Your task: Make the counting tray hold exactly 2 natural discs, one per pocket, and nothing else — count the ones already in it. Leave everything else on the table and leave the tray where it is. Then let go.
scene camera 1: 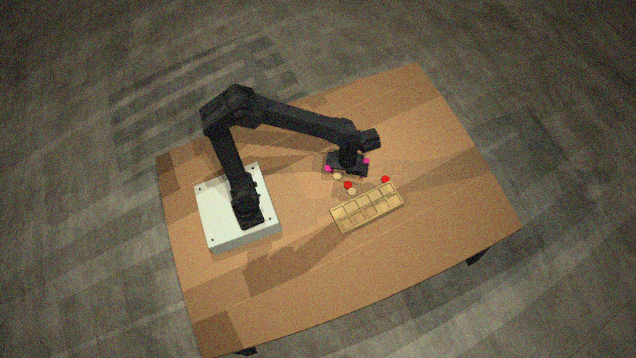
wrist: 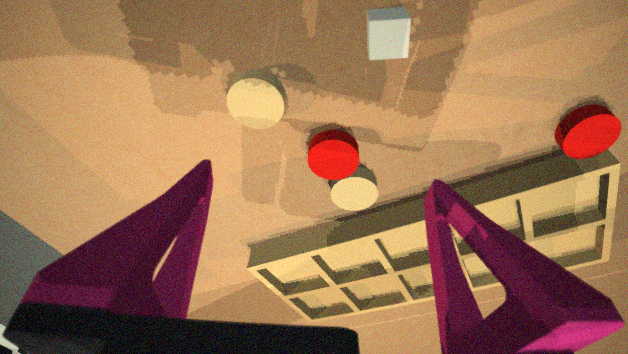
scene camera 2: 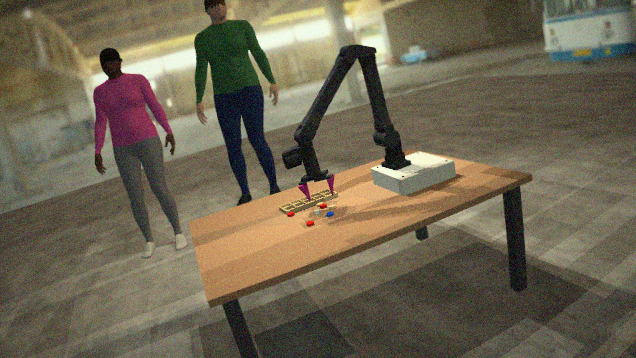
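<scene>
The counting tray [scene camera 1: 372, 218] [scene camera 2: 300, 207] [wrist: 285, 252] has two rows of pockets; I see no disc in them, though the right finger hides some in the wrist view. One natural disc [scene camera 1: 337, 176] [wrist: 256, 103] lies on the table, apart from the others. A second natural disc [scene camera 1: 352, 191] [wrist: 354, 194] lies near the tray's long side, right beside a red disc [scene camera 1: 348, 185] [scene camera 2: 323, 205] [wrist: 333, 159]. My gripper [scene camera 2: 321, 197] [wrist: 324, 180] is open and empty, pointing down above the table near these discs. In scene camera 1 its body hides the fingertips.
Another red disc [scene camera 1: 385, 179] [scene camera 2: 291, 214] [wrist: 589, 135] lies close to the tray's far end. A third red disc [scene camera 2: 310, 223], a blue disc [scene camera 2: 330, 214] and a pale cube [scene camera 2: 317, 212] [wrist: 388, 39] lie on the table. The white base box [scene camera 1: 215, 215] [scene camera 2: 425, 175] carries the arm.
</scene>
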